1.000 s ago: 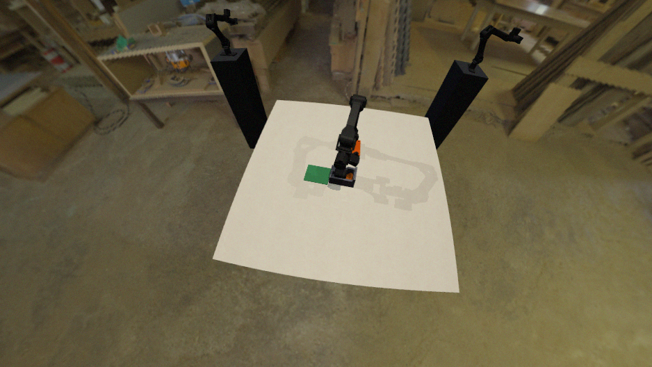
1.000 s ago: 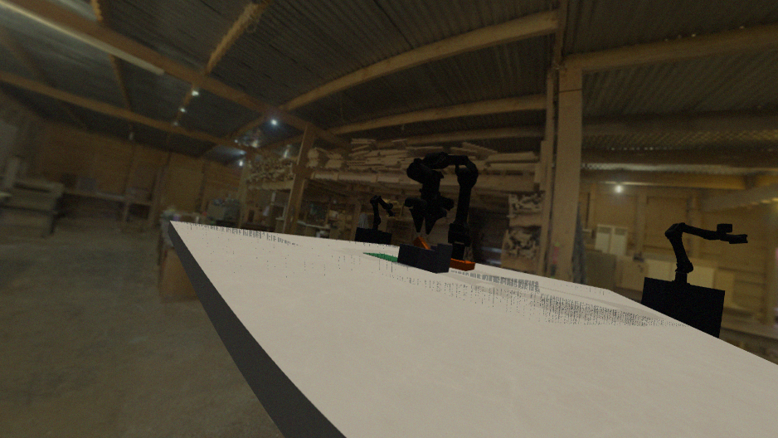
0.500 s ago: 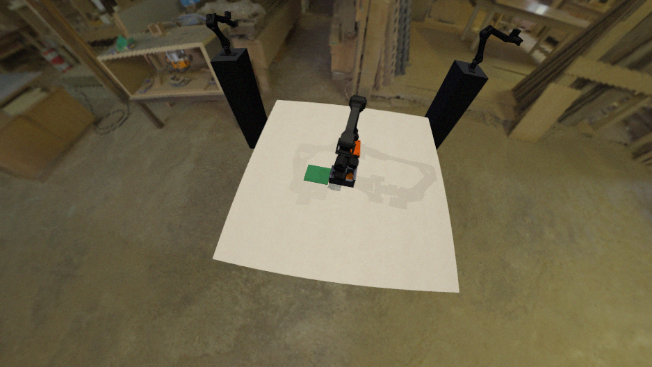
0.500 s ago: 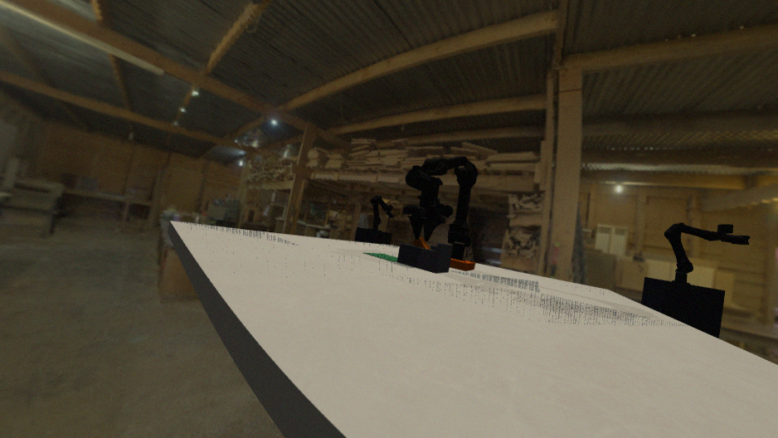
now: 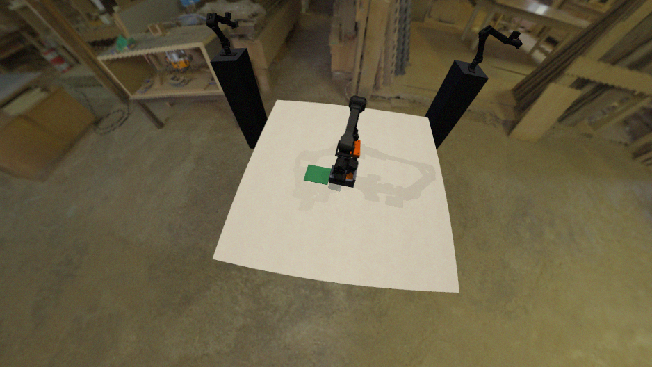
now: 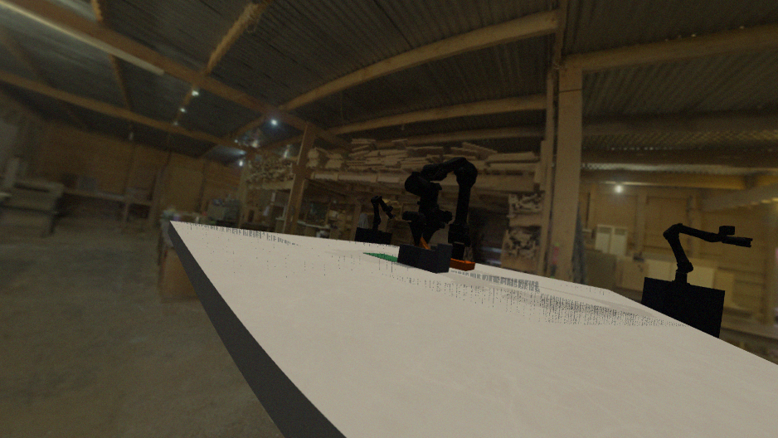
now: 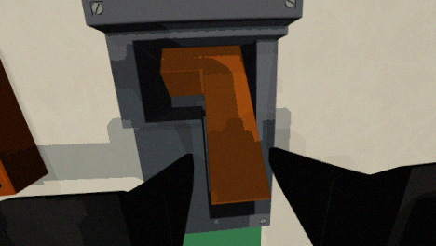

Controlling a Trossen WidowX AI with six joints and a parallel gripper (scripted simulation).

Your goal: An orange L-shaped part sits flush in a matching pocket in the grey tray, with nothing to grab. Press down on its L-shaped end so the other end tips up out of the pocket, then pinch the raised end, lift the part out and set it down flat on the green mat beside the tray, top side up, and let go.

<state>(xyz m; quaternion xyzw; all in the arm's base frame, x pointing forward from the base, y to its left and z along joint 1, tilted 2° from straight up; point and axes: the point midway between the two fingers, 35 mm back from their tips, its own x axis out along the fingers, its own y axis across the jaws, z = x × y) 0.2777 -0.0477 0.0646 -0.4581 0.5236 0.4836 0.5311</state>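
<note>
Now: gripper tip 40 mm to the right of the orange L-shaped part, 30 mm above it and 10 mm past it. Round my gripper tip: green mat (140 mm to the right, 80 mm below, 30 mm behind).
</note>
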